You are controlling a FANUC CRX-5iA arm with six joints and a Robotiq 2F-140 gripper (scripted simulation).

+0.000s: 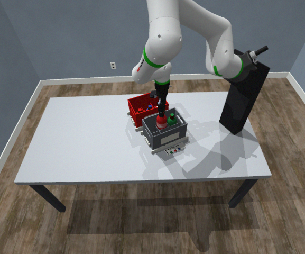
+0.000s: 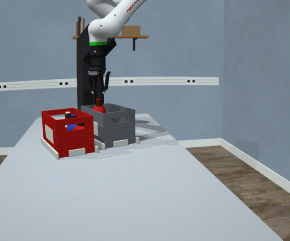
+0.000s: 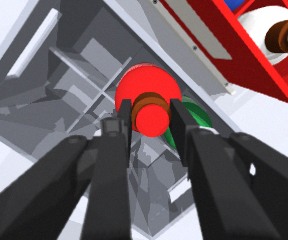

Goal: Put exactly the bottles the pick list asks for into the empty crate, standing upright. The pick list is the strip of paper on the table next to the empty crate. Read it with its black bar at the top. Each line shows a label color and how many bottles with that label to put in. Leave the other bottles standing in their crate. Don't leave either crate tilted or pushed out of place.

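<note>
Right now my hand is 80 mm above the red bottle. Also, from my hand: grey crate 30 mm behind, 30 mm to the left, 150 mm below; then blue-label bottle 120 mm ahead, 100 mm to the right, 150 mm below; then green-label bottle 60 mm behind, 60 mm to the right, 150 mm below.
</note>
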